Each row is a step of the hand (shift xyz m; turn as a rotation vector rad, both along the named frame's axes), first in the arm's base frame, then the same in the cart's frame.
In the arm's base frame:
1: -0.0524 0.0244 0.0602 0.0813 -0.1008 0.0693
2: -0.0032 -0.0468 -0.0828 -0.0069 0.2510 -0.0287
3: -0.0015 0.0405 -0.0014 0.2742 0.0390 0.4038
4: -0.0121 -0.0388 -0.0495 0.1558 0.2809 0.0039
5: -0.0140 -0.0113 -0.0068 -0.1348 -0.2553 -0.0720
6: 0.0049 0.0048 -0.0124 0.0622 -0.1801 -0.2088
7: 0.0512 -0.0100 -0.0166 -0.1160 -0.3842 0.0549
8: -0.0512 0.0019 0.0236 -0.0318 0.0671 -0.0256
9: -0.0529 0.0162 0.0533 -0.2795 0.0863 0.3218
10: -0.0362 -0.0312 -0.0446 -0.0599 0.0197 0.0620
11: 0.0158 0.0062 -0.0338 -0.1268 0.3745 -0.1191
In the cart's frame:
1: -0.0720 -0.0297 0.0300 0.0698 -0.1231 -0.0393
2: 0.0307 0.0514 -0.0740 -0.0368 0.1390 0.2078
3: -0.0073 0.0197 0.0347 0.1217 -0.3925 0.2663
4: 0.0105 0.0281 -0.0566 0.1003 0.0885 0.2921
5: -0.0091 0.0039 -0.0165 -0.0630 -0.0226 -0.2899
6: 0.0078 0.0118 0.0008 0.1529 0.0864 -0.2215
7: 0.0547 -0.0013 -0.0009 -0.0656 -0.1945 -0.3492
8: -0.0557 -0.0084 -0.0035 -0.0321 0.0593 0.0403
9: -0.0690 -0.0273 0.0200 -0.3773 -0.1787 0.1219
10: -0.0148 0.0326 -0.0547 -0.0788 -0.0317 0.0245
11: 0.0246 0.0286 -0.0032 -0.1395 0.2991 0.2482

